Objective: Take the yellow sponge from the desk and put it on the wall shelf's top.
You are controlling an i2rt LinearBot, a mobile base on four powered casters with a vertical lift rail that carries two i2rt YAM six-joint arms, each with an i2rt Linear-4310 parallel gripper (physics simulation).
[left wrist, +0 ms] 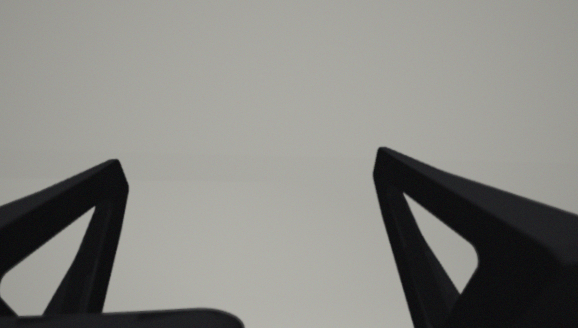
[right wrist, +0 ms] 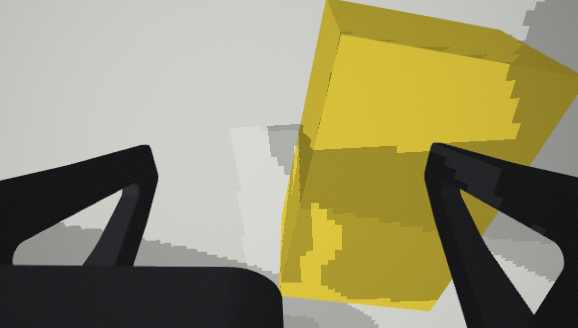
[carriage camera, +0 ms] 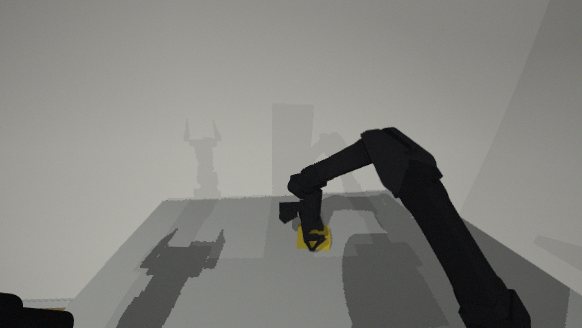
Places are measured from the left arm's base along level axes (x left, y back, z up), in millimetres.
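Pixels of known places: left gripper, fingertip midpoint: [left wrist: 251,166]; right gripper, fingertip midpoint: [right wrist: 289,160] [carriage camera: 309,239].
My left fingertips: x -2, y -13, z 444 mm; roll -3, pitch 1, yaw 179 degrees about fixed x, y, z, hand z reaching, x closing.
Note:
Behind a point stands the place of what it marks.
The yellow sponge [carriage camera: 301,241] @[z -80, x -418, y -377 mm] [right wrist: 415,100] @[z -60, x -421, y -404 mm] lies on the grey desk [carriage camera: 300,290] @[z -114, x -401, y -224 mm] [right wrist: 150,75] @[z -114, x -435, y -302 mm], partly hidden by the right gripper in the carriage view. My right gripper [carriage camera: 313,246] @[z -60, x -444, y -366 mm] [right wrist: 289,160] @[z -60, x -444, y -366 mm] is open and points down over the sponge. In the right wrist view the sponge sits right of the middle between the fingers, turned at an angle; the right finger overlaps it and the left finger is well apart from it. My left gripper [left wrist: 251,166] @[z 444, x -2, y -13 mm] is open and empty, facing a plain pale surface. The wall shelf does not show in these views.
The right arm [carriage camera: 440,215] @[z 254, x -582, y -102 mm] arches over the right side of the desk. A pale wall [carriage camera: 350,60] @[z 586, x -658, y -806 mm] rises behind the desk's far edge. Dark shadows of both arms fall on desk and wall. A black part [carriage camera: 37,317] shows at the lower left, beside a thin brown strip [carriage camera: 54,309] @[z -1054, x 1337, y -624 mm].

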